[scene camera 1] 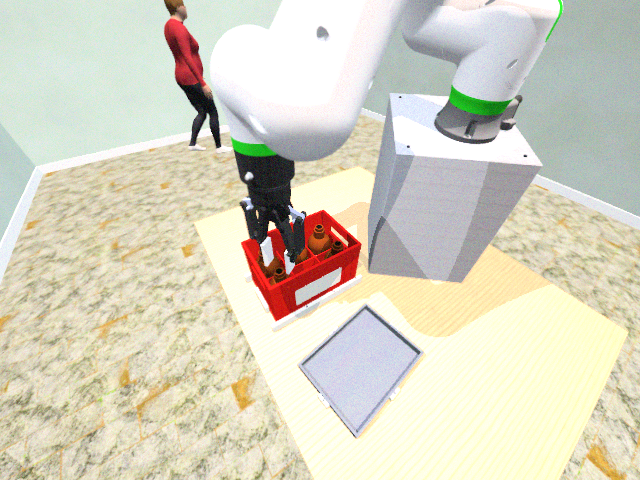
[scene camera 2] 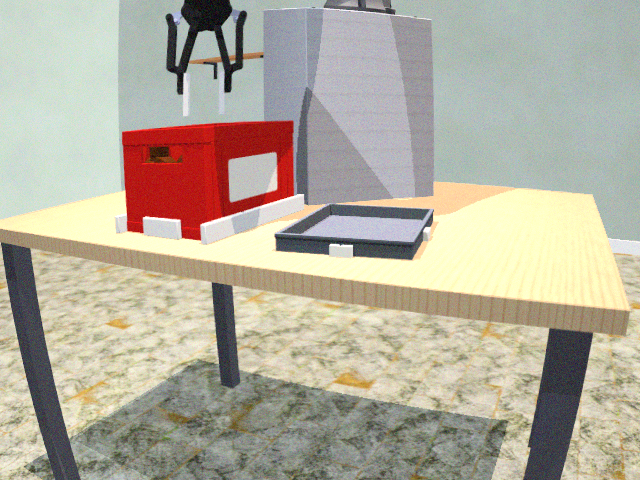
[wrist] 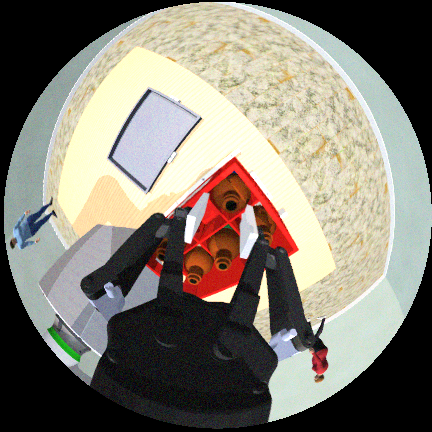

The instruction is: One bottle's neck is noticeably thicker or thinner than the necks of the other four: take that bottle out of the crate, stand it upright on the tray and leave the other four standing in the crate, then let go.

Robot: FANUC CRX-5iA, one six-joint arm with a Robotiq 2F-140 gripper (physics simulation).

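Pixels of known places: gripper, fingertip midpoint: (scene camera 1: 279, 265) (scene camera 2: 203, 115) (wrist: 224, 208); arm's base, link origin: (scene camera 1: 464, 127) (scene camera 2: 354, 12) (wrist: 72, 331).
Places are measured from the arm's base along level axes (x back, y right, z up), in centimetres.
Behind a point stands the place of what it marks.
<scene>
The red crate (scene camera 1: 276, 302) @(x -53.8, y -7.4, z -32.5 cm) (scene camera 2: 170, 191) @(x -55.9, y -0.4, z -36.4 cm) (wrist: 286, 241) @(x -56.4, y 10.2, z -29.4 cm) holds several upright brown bottles. One bottle (scene camera 1: 279, 276) @(x -51.3, y -3.5, z -28.1 cm) (wrist: 231, 191) @(x -51.8, y -3.5, z -29.8 cm) stands in a corner cell; beside it another bottle (scene camera 1: 268, 267) @(x -52.7, y 3.8, z -32.0 cm) (wrist: 265, 222) @(x -54.2, y 5.2, z -31.4 cm) is partly hidden by a finger. Further bottles (wrist: 223, 244) @(x -44.5, y 5.9, z -31.6 cm) (wrist: 197, 265) @(x -36.3, y 8.1, z -31.1 cm) (wrist: 161, 250) @(x -33.8, y -0.5, z -28.1 cm) stand in other cells, one tall in the scene 1 view (scene camera 1: 318, 240) @(x -35.9, y 7.5, z -31.3 cm). I cannot tell for sure which neck differs. My gripper (scene camera 1: 278, 258) @(x -50.7, y -3.2, z -24.5 cm) (scene camera 2: 204, 107) @(x -50.7, y -3.2, z -24.5 cm) (wrist: 224, 208) @(x -50.7, y -3.2, z -24.5 cm) is open and empty, pointing down over the crate, fingertips above its rim. The grey tray (scene camera 1: 361, 361) @(x -38.6, y -25.4, z -43.3 cm) (scene camera 2: 364, 227) @(x -35.6, y -23.7, z -43.3 cm) (wrist: 155, 135) @(x -41.0, y -23.9, z -43.3 cm) is empty.
White strips (scene camera 1: 316, 303) @(x -42.8, y -6.9, z -41.2 cm) (scene camera 2: 253, 219) @(x -43.5, y -7.0, z -42.4 cm) edge the crate's base, and small white blocks (scene camera 2: 341, 251) @(x -51.2, y -29.6, z -43.0 cm) touch the tray. The grey robot pedestal (scene camera 1: 429, 217) @(x -11.5, y -8.3, z -18.5 cm) (scene camera 2: 361, 113) @(x -11.4, y -8.4, z -25.0 cm) stands behind crate and tray on the wooden table (scene camera 1: 491, 387) @(x -13.2, y -43.7, z -43.8 cm) (scene camera 2: 516, 248) @(x -33.4, y -48.9, z -43.8 cm). A person in red (scene camera 1: 183, 56) is in the background.
</scene>
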